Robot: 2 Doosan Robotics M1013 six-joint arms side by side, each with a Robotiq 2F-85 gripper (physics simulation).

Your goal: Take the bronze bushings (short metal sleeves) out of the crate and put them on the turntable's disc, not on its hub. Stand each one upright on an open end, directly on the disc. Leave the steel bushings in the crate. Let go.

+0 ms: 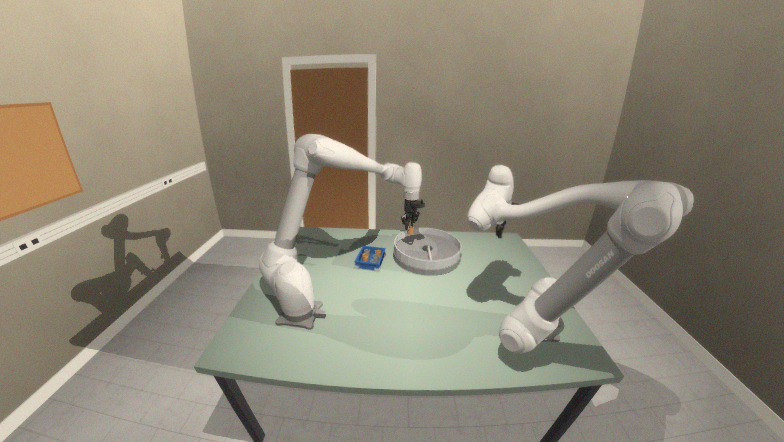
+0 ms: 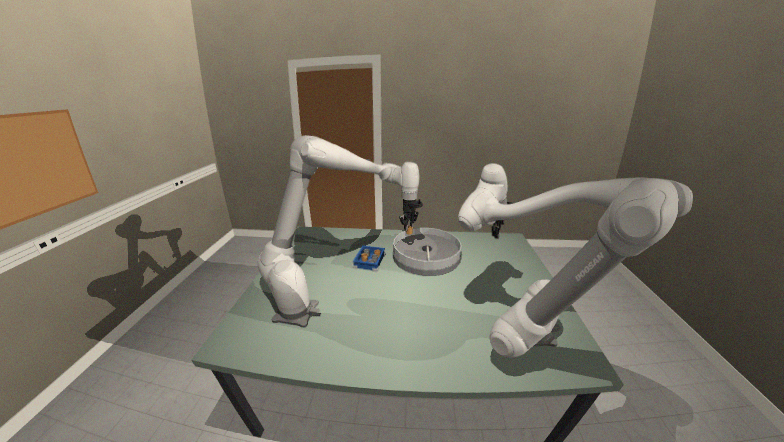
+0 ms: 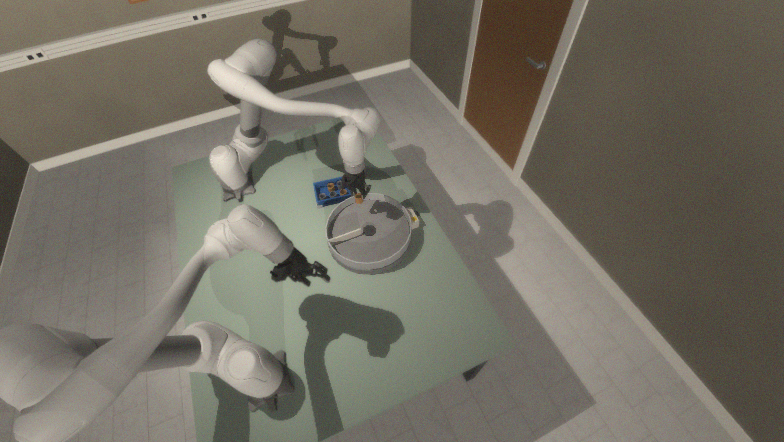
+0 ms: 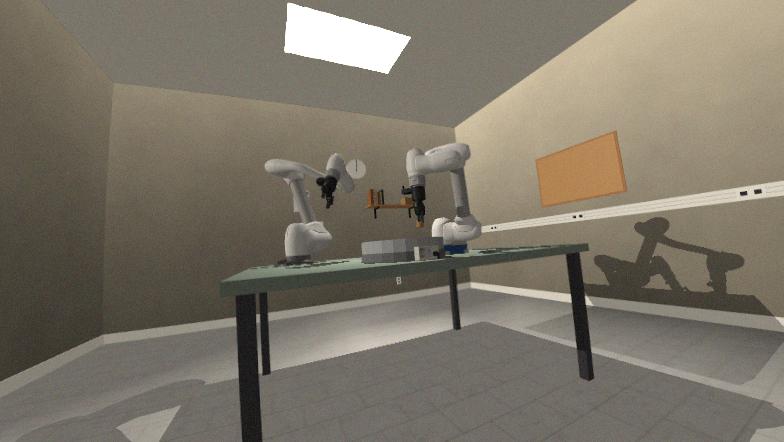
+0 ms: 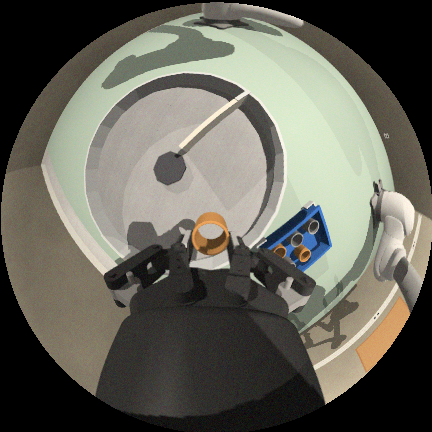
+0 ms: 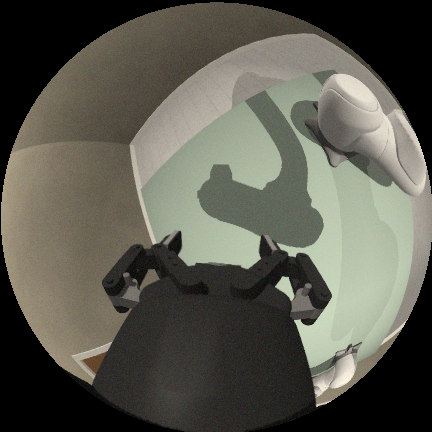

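Note:
My left gripper (image 5: 210, 238) is shut on a bronze bushing (image 1: 410, 230) (image 3: 358, 198) (image 4: 419, 223) (image 5: 210, 235) and holds it in the air above the rim of the turntable (image 1: 427, 265) (image 3: 368, 264), on the side toward the crate. The grey disc (image 3: 384, 241) (image 5: 145, 120) bears a dark hub (image 5: 169, 168); no bushing shows on it. The blue crate (image 5: 325, 245) holds two bronze bushings (image 5: 303, 253) (image 5: 280, 251) and steel bushings (image 5: 296, 239) (image 5: 313, 226); the left fingers hide part of it. My right gripper (image 6: 220, 241) (image 3: 319, 277) is open and empty, high above the table.
A raised wall (image 3: 368, 264) rings the disc. A pale bar (image 3: 345, 236) (image 5: 212, 120) reaches from the wall to the hub. A small box with a yellow mark (image 3: 414, 218) sits on the turntable's outer side. The green table (image 1: 406, 340) carries both arm bases.

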